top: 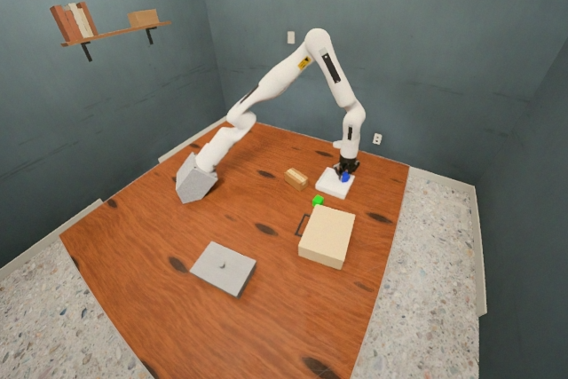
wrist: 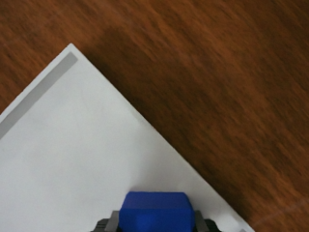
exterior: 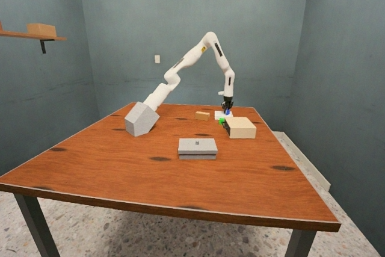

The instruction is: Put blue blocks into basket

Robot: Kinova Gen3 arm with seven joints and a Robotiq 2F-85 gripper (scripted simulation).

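Right now the white basket is 4 cm to the right of my hand, 3 cm below it and 2 cm behind it. From my hand the other things lie so: small box: 17 cm to the right, 15 cm behind; green block: 20 cm to the right, 2 cm below, 1 cm ahead; red block: 18 cm to the right, 13 cm behind, 2 cm below.
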